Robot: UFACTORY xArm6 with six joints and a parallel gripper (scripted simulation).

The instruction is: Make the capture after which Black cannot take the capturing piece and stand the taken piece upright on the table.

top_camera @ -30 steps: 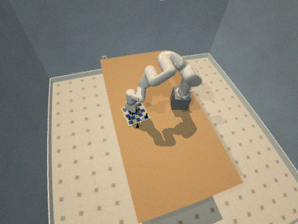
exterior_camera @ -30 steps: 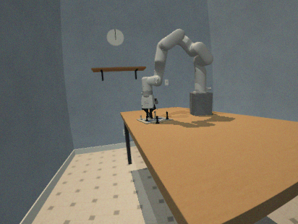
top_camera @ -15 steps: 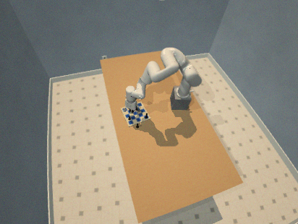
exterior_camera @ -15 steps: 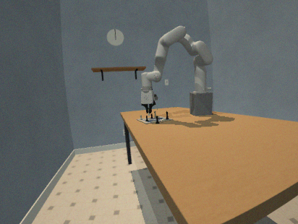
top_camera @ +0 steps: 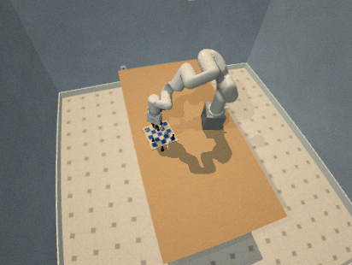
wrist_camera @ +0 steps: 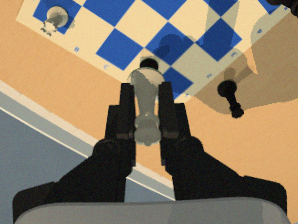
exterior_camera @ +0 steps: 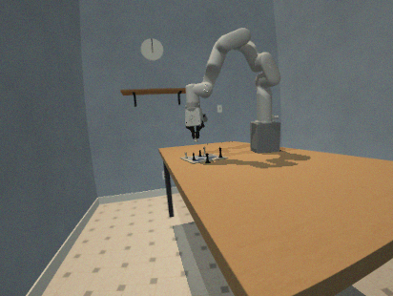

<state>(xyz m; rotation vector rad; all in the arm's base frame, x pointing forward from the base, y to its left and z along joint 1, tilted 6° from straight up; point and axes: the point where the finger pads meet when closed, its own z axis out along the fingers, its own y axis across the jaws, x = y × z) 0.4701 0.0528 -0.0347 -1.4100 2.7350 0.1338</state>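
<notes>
Right now my hand is 140 mm above the chessboard, 40 mm past it and 10 mm to the left of it. Round my hand: white piece: 10 mm below; then black piece: 120 mm below, 40 mm to the left, 30 mm ahead.
</notes>
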